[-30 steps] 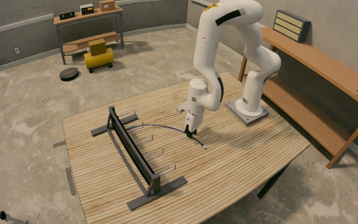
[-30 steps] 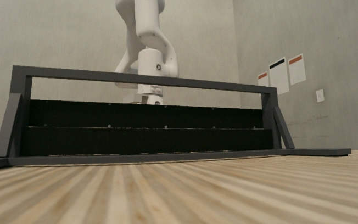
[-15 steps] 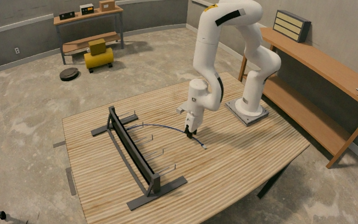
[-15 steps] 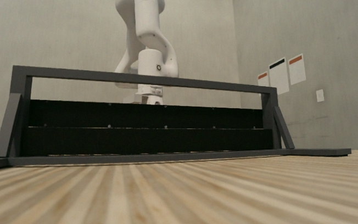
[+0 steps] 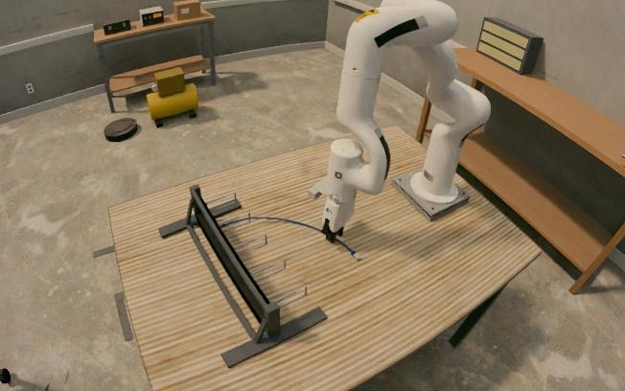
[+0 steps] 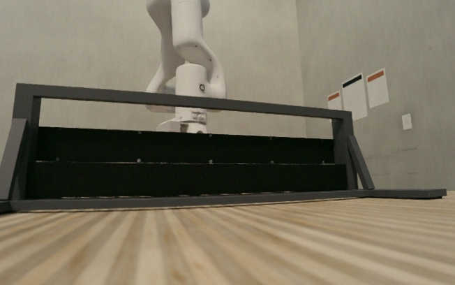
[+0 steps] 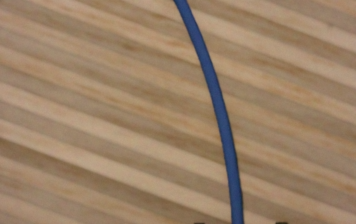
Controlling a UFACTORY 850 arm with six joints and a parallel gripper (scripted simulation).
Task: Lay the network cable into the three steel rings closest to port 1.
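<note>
My hand is 90 mm to the right of the pale plug, 20 mm above it and 10 mm past it. From my hand the other things lie so: dark grey rack: 330 mm ahead, 50 mm above, 40 mm to the right.
</note>
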